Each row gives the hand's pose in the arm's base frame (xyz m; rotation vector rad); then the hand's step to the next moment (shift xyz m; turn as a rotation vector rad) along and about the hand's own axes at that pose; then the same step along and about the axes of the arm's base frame.
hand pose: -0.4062 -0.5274 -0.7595 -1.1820 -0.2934 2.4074
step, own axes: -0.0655 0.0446 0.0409 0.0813 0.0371 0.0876
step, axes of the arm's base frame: -0.0101 -0.0702 0.0541 -0.1238 0.0061 -0.0169
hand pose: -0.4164 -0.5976 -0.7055 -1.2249 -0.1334 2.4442
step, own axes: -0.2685 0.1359 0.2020 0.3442 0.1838 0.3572
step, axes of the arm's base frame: -0.0572 -0.2112 0.2889 -0.5218 0.0003 -0.0868
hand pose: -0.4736 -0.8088 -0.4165 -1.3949 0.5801 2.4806
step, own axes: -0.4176 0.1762 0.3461 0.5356 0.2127 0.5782
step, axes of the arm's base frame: -0.1164 -0.0067 0.5582 -0.8005 0.0759 -0.1411
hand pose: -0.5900 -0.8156 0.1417 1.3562 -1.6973 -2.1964
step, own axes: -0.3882 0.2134 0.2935 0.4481 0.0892 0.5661
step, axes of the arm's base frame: -0.0483 0.3396 0.4059 -0.6839 0.1611 -0.1884
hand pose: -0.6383 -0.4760 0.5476 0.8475 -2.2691 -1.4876
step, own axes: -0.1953 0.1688 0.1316 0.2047 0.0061 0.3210
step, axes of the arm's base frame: 0.0290 0.2660 0.1111 -0.3354 0.1090 -0.1436
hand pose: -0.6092 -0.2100 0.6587 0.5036 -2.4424 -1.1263
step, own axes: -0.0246 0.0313 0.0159 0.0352 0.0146 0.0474
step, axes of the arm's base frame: 0.0083 0.0409 0.0098 -0.0559 0.0221 -0.0095
